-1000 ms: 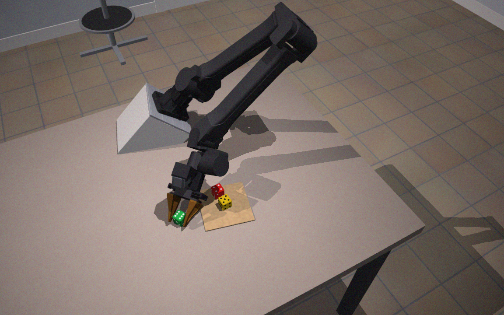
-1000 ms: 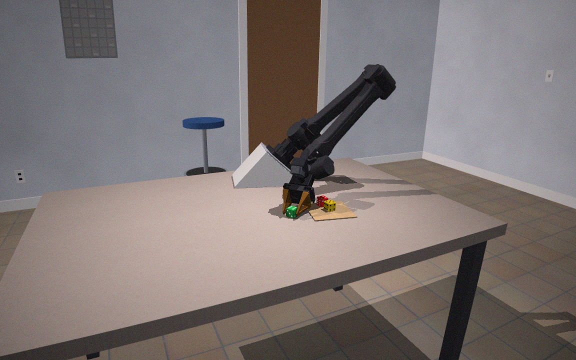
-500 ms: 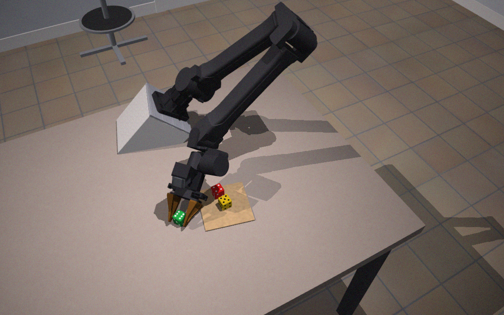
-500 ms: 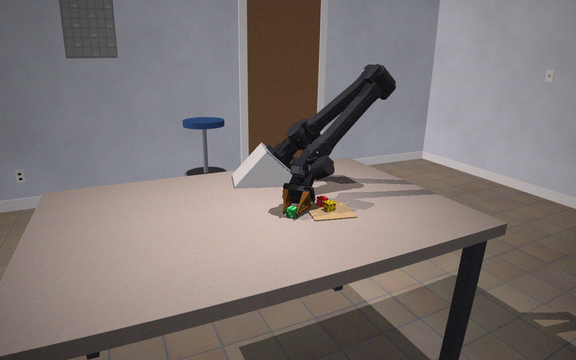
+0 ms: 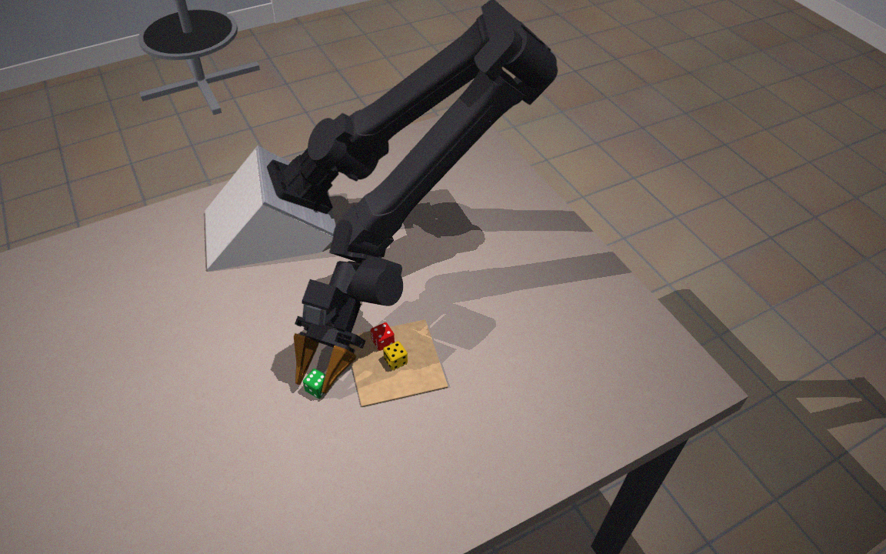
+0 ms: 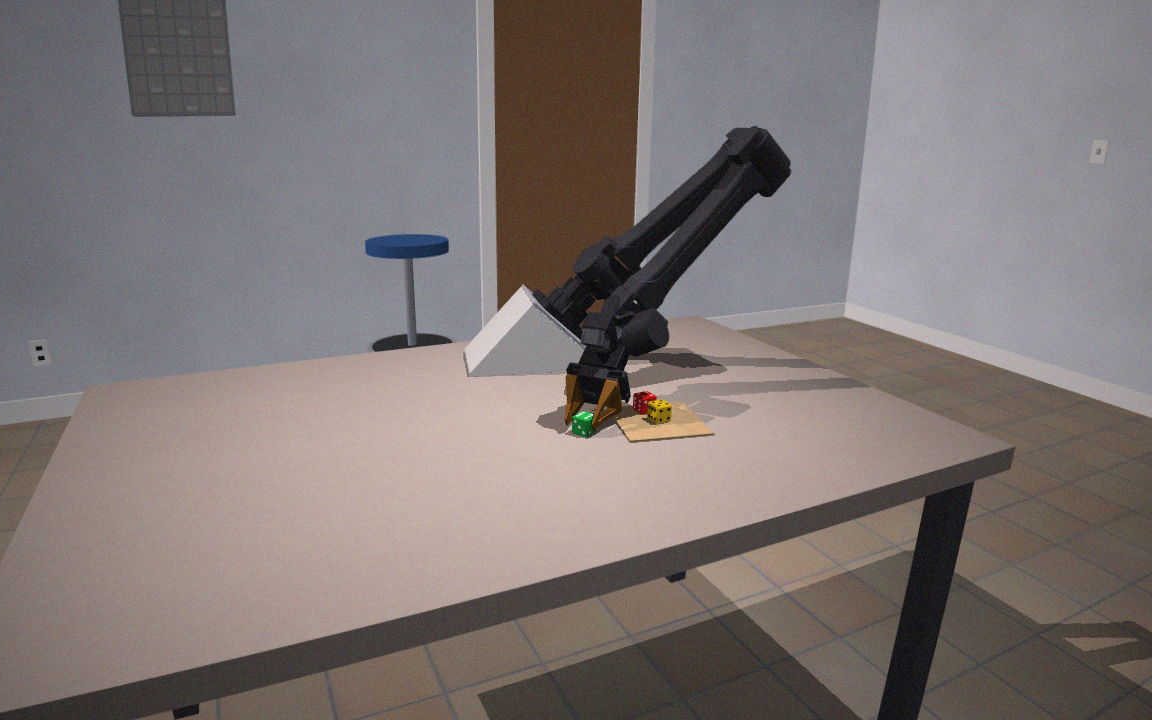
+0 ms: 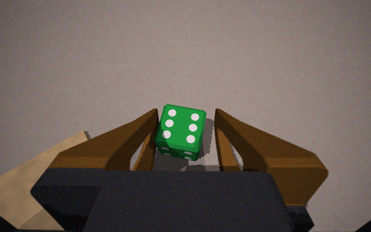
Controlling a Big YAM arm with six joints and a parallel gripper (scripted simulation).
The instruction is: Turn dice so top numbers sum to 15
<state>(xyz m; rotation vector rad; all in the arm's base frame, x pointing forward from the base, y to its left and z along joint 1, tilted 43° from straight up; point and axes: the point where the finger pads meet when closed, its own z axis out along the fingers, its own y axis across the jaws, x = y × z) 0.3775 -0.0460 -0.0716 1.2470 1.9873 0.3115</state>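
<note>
My hand is 10 mm to the right of the green die and 10 mm above it. The rest, counted from my hand: yellow die (140 mm to the left); then tan mat (10 mm behind, 140 mm to the left, 20 mm below); then red die (50 mm behind, 130 mm to the left).
</note>
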